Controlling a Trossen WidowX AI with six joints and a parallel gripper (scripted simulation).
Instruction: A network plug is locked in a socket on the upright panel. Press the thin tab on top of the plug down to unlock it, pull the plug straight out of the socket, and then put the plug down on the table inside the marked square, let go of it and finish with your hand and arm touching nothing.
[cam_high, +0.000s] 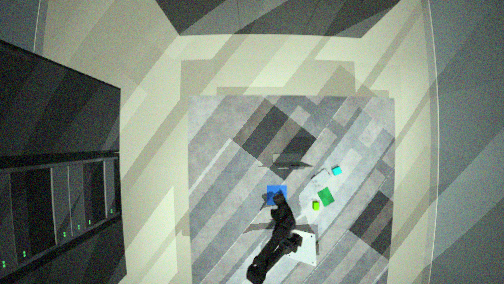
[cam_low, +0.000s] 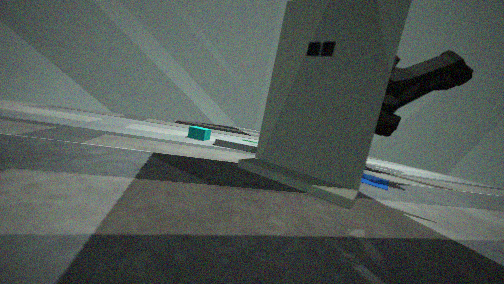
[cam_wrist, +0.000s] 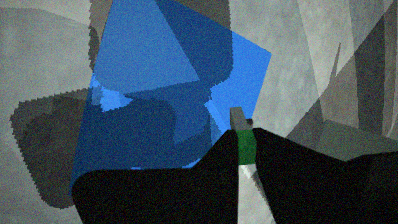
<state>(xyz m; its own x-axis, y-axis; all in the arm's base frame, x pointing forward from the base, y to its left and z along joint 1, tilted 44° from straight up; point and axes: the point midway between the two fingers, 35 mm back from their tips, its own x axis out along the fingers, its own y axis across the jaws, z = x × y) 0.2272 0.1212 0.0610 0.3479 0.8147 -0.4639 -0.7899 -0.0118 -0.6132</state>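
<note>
Now: the blue square 10 mm behind my gripper tip and 40 mm below it. The rest, counted from my gripper tip: upright panel: 200 mm ahead, 40 mm to the right, 80 mm above; network plug: right at my gripper tip; small lime block: 50 mm behind, 240 mm to the right, 20 mm below.
</note>
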